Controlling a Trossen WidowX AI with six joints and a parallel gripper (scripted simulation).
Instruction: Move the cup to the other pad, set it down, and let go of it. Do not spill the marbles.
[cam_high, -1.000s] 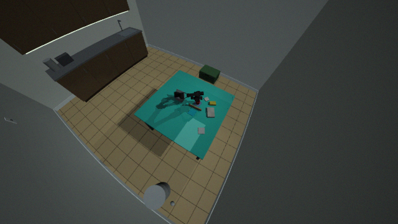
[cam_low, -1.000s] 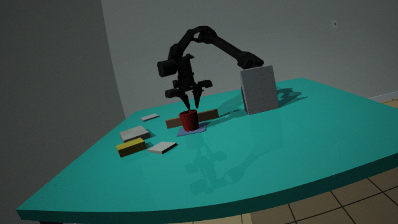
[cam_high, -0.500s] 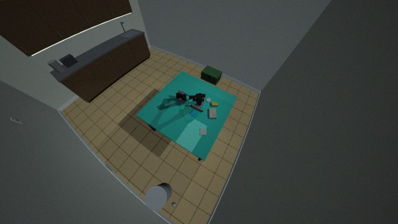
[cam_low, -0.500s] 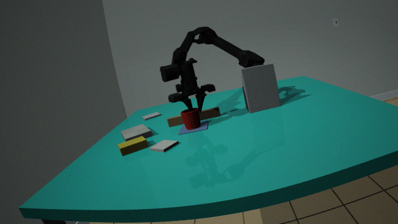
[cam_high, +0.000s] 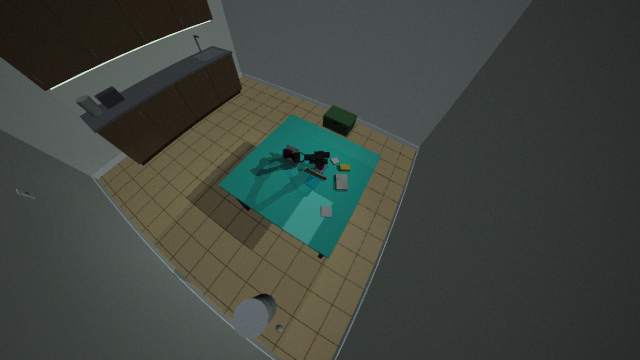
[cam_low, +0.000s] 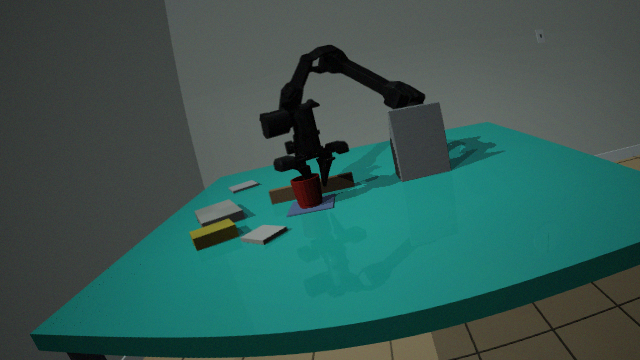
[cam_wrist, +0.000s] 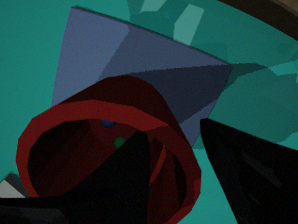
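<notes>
Right now the green marble is 30 mm to the left of my gripper tip, 30 mm ahead of it and 20 mm below it. Round my gripper tip: purple-blue pad 40 mm below, 30 mm ahead, 10 mm to the left; wooden bar 90 mm to the right, 30 mm below, 20 mm ahead; red cup 30 mm ahead, 10 mm to the left.
</notes>
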